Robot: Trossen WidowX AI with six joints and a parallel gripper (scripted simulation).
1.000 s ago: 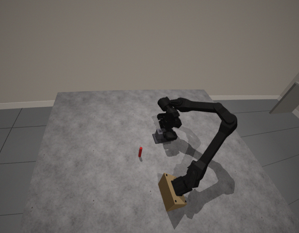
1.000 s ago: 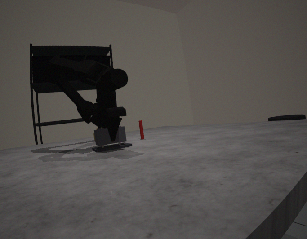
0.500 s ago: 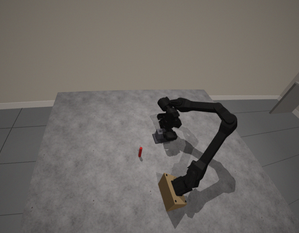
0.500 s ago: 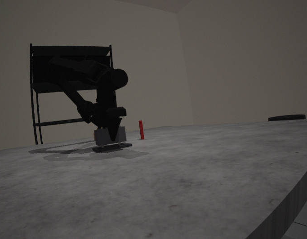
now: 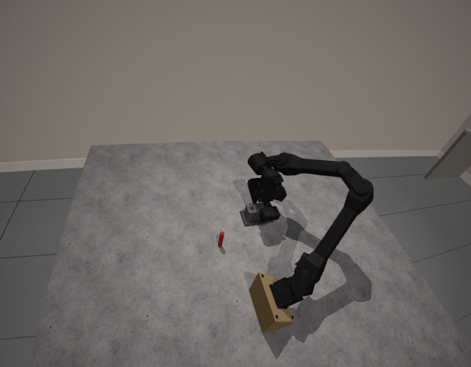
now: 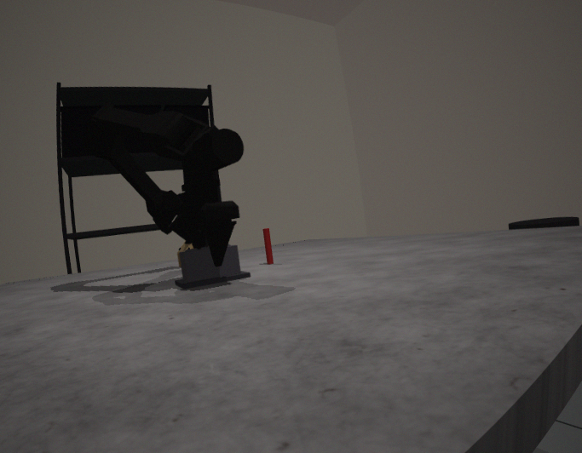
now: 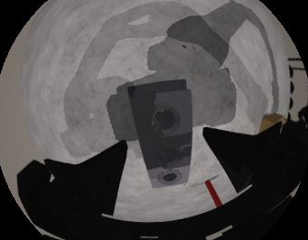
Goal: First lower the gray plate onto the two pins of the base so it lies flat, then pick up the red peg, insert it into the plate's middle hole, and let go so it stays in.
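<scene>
Now: the gray plate 2 cm above my gripper tip. From my gripper tip the other things lie so: dark base (2 cm below); red peg (10 cm behind, 17 cm to the left, 1 cm above).
</scene>
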